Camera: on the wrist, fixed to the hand. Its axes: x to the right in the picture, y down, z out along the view.
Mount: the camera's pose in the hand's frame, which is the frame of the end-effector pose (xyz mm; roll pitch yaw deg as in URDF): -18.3 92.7 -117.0 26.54 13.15 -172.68
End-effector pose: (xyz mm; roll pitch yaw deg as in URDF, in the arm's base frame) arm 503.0 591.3 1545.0 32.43 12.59 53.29
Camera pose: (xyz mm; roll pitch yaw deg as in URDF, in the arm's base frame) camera 372.9 652.7 1501.1 -6.65 2.40 -127.70
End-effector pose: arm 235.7 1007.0 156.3 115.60 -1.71 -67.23
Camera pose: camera 287.4 1052.9 289.8 -90.45 2.43 97.76
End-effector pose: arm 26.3 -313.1 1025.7 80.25 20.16 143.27
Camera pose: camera -58.0 -413.6 1099.2 -51.38 -10.48 -48.66
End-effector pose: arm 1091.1 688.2 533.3 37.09 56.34 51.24
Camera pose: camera 952.6 746.5 527.8 -9.17 -41.44 -131.68
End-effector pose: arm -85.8 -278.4 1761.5 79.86 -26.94 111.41
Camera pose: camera -190.6 -371.4 1816.2 -61.69 35.60 -82.98
